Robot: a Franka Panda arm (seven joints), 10 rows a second.
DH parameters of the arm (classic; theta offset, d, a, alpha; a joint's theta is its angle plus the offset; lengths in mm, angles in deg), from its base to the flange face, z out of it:
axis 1: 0 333 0 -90
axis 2: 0 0 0 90
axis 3: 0 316 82.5 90
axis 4: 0 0 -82.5 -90
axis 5: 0 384 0 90
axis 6: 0 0 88 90
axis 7: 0 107 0 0
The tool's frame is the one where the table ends.
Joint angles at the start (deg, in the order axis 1, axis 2, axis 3, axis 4, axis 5, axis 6, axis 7): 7.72, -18.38, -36.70, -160.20, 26.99, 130.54, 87.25
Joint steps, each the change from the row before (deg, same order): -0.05, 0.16, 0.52, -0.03, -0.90, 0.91, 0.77; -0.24, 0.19, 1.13, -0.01, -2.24, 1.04, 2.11; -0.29, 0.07, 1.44, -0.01, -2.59, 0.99, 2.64; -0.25, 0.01, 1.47, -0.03, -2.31, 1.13, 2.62; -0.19, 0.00, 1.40, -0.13, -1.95, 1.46, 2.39; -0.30, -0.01, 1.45, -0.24, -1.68, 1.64, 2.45; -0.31, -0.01, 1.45, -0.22, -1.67, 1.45, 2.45; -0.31, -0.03, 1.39, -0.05, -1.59, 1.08, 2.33
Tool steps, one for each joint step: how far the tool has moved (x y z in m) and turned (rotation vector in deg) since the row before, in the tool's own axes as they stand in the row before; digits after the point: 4 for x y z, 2 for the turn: -0.0013, -0.0010, 0.0003, 0.71, 1.08, -0.13; -0.0030, -0.0006, 0.0007, 0.83, 2.30, -0.05; -0.0048, 0.0001, 0.0005, 0.93, 2.53, -0.09; -0.0056, 0.0002, 0.0001, 1.17, 2.20, -0.05; -0.0057, 0.0002, 0.0001, 1.47, 1.81, -0.05; -0.0054, 0.0004, 0.0001, 1.63, 1.49, 0.23; -0.0055, 0.0009, 0.0001, 1.52, 1.38, 0.20; -0.0059, 0.0007, -0.0008, 1.36, 1.20, 0.12
